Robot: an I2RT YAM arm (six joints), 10 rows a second.
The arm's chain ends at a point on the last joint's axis. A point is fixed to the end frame.
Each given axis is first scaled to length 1.
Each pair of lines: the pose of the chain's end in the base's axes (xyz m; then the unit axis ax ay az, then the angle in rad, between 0 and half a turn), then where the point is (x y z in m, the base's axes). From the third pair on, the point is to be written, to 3 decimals.
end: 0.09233 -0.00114 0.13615 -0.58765 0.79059 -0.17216 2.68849
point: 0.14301 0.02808 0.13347
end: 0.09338 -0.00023 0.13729 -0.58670 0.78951 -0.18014 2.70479
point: 0.14424 0.02859 0.13382
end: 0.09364 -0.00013 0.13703 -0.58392 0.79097 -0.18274 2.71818
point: 0.145 0.028 0.133
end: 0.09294 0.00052 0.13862 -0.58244 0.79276 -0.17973 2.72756
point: 0.144 0.029 0.134
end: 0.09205 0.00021 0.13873 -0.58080 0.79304 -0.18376 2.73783
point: 0.143 0.028 0.134
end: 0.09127 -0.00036 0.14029 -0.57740 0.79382 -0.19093 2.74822
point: 0.143 0.027 0.135
